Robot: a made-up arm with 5 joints.
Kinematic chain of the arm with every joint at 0, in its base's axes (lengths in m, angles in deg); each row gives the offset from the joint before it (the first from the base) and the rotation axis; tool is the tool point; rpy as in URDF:
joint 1: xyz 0.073 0 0.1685 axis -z
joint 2: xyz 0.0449 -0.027 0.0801 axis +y
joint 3: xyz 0.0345 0 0.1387 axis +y
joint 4: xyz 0.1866 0 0.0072 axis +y
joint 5: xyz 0.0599 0.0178 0 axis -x
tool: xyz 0 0 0 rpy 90 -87.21 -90
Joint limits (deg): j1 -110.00..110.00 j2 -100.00..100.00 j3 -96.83..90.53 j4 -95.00..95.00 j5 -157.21..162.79
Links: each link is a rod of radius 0.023 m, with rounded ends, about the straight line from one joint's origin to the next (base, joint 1, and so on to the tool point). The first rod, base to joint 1, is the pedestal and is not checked.
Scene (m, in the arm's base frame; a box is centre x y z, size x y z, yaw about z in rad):
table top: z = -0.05
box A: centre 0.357 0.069 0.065 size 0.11 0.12 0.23 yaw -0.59
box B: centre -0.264 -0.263 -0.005 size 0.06 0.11 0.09 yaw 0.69
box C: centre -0.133 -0.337 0 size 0.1 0.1 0.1 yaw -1.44
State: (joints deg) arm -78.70 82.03 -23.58 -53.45 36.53
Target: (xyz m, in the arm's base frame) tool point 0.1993 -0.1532 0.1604
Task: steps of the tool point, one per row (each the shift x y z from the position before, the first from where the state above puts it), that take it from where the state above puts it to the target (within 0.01 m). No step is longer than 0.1 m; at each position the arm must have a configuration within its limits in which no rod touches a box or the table.
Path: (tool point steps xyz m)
1: 0.0410 -0.0533 -0.0288
2: 0.0236 -0.0607 -0.0196
3: 0.0059 -0.0619 -0.0099
4: -0.0102 -0.0572 0.0002
5: -0.0225 -0.0478 0.0101
6: -0.0300 -0.0355 0.0194
7: 0.0344 -0.0170 0.0156
8: 0.0254 -0.0321 0.0204
9: 0.0110 -0.0421 0.0241
10: -0.0063 -0.0457 0.0270
11: -0.0237 -0.0418 0.0287

